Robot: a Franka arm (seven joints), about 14 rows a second.
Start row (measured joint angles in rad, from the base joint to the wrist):
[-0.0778, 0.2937, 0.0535, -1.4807, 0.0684, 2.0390, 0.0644]
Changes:
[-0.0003, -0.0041, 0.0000, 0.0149, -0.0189, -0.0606, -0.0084]
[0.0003, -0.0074, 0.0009, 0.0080, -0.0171, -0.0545, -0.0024]
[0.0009, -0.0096, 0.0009, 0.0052, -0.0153, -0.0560, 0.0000]
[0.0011, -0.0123, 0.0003, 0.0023, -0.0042, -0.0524, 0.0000]
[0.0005, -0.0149, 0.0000, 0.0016, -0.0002, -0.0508, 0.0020]
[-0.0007, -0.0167, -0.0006, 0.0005, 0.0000, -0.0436, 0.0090]
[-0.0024, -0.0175, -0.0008, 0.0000, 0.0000, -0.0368, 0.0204]
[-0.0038, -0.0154, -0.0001, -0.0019, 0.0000, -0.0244, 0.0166]
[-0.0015, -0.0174, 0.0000, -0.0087, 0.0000, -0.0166, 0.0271]
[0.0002, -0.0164, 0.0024, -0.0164, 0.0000, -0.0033, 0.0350]
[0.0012, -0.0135, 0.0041, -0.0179, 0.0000, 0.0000, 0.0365]
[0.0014, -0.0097, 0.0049, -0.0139, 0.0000, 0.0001, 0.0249]
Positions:
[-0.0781, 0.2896, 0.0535, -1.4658, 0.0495, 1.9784, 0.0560]
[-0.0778, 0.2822, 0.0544, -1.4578, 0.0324, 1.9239, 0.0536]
[-0.0769, 0.2726, 0.0553, -1.4526, 0.0171, 1.8679, 0.0536]
[-0.0758, 0.2603, 0.0556, -1.4503, 0.0129, 1.8155, 0.0536]
[-0.0753, 0.2454, 0.0556, -1.4487, 0.0127, 1.7647, 0.0556]
[-0.0760, 0.2287, 0.0550, -1.4482, 0.0127, 1.7211, 0.0646]
[-0.0784, 0.2112, 0.0542, -1.4482, 0.0127, 1.6843, 0.0850]
[-0.0822, 0.1958, 0.0541, -1.4501, 0.0127, 1.6599, 0.1016]
[-0.0837, 0.1784, 0.0541, -1.4588, 0.0127, 1.6433, 0.1287]
[-0.0835, 0.1620, 0.0565, -1.4752, 0.0127, 1.6400, 0.1637]
[-0.0823, 0.1485, 0.0606, -1.4931, 0.0127, 1.6400, 0.2002]
[-0.0809, 0.1388, 0.0655, -1.5070, 0.0127, 1.6401, 0.2251]

